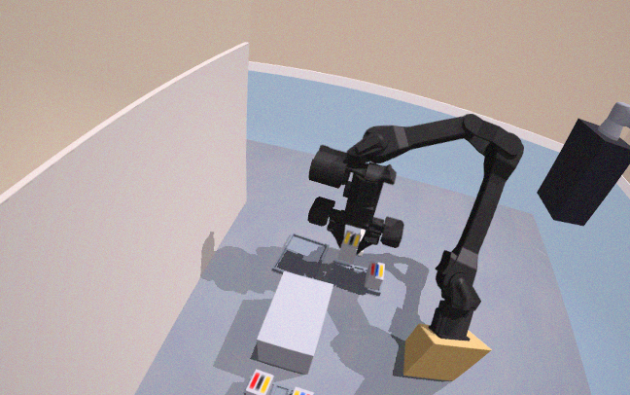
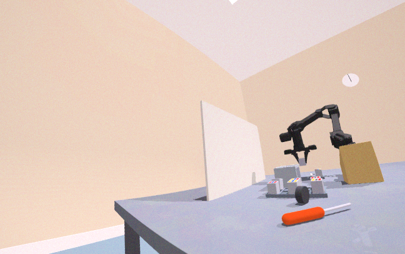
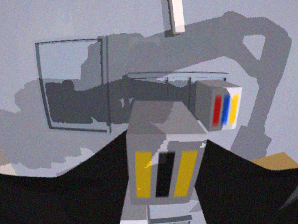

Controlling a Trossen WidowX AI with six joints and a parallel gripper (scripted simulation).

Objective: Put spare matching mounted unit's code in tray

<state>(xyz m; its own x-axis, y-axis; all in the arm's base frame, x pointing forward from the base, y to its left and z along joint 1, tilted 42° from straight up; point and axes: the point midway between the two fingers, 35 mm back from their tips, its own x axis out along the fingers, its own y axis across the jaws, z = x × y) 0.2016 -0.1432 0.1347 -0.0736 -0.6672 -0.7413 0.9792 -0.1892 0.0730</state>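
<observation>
Right now the dark-framed tray is 100 mm ahead of my gripper tip, 30 mm to the right of it and 90 mm below it. From my gripper tip the other things lie so: beige panel: 330 mm ahead, 150 mm to the left, 130 mm above; then white stick: 40 mm behind, 110 mm to the right, 90 mm below; then grey-white box: 90 mm ahead, 180 mm to the left, 40 mm below.
</observation>
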